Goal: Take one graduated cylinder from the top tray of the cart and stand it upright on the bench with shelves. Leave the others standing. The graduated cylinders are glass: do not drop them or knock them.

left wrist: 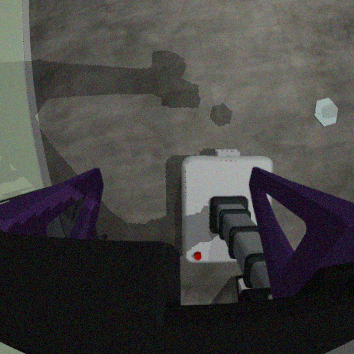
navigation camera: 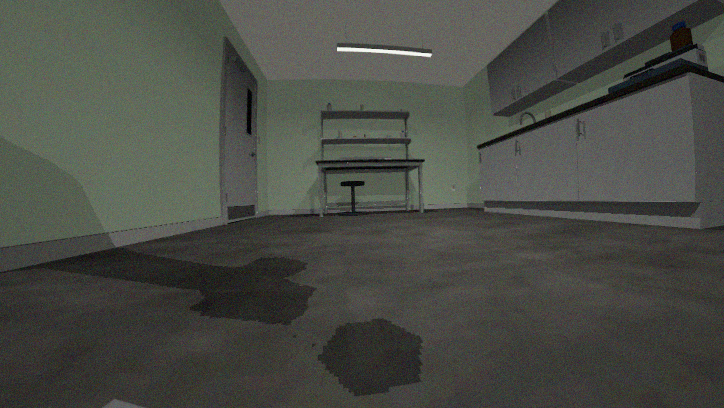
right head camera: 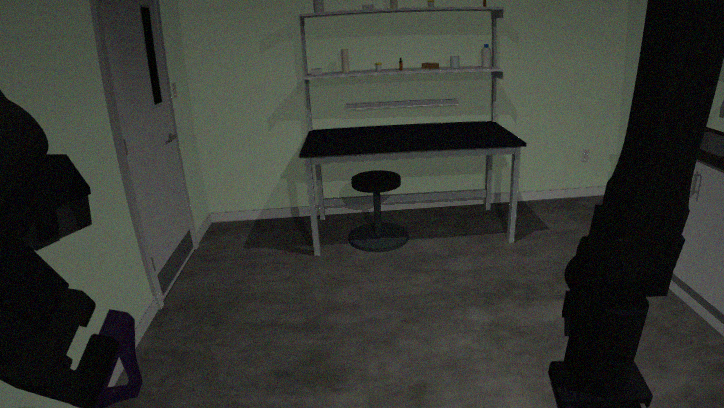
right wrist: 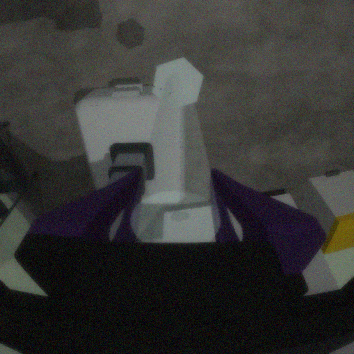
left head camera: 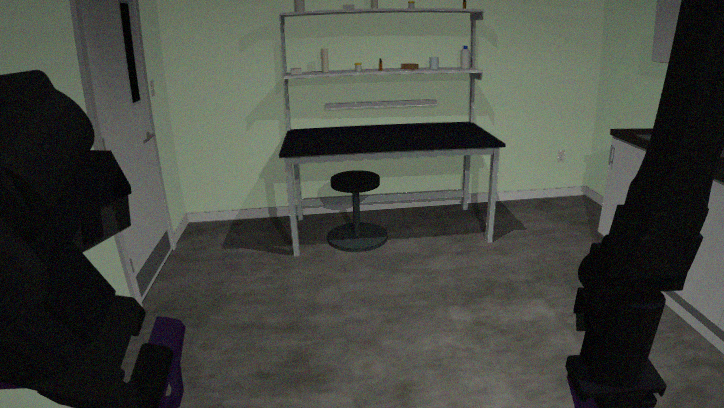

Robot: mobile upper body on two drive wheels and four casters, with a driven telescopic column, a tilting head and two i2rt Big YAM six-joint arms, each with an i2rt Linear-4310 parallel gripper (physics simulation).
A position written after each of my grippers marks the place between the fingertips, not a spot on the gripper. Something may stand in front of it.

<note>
In view: my left gripper (left head camera: 123,387), my right gripper (right wrist: 175,177), a bench with shelves (right head camera: 408,141), a counter with cabinets (navigation camera: 640,155), a door (left head camera: 127,131) and a round stool (left head camera: 359,236).
My left gripper also shows in the left wrist view (left wrist: 175,175) and in the right head camera view (right head camera: 90,377). The bench with shelves shows as well in the navigation camera view (navigation camera: 386,165) and in the left head camera view (left head camera: 390,141). The round stool is seen too in the right head camera view (right head camera: 380,236).
</note>
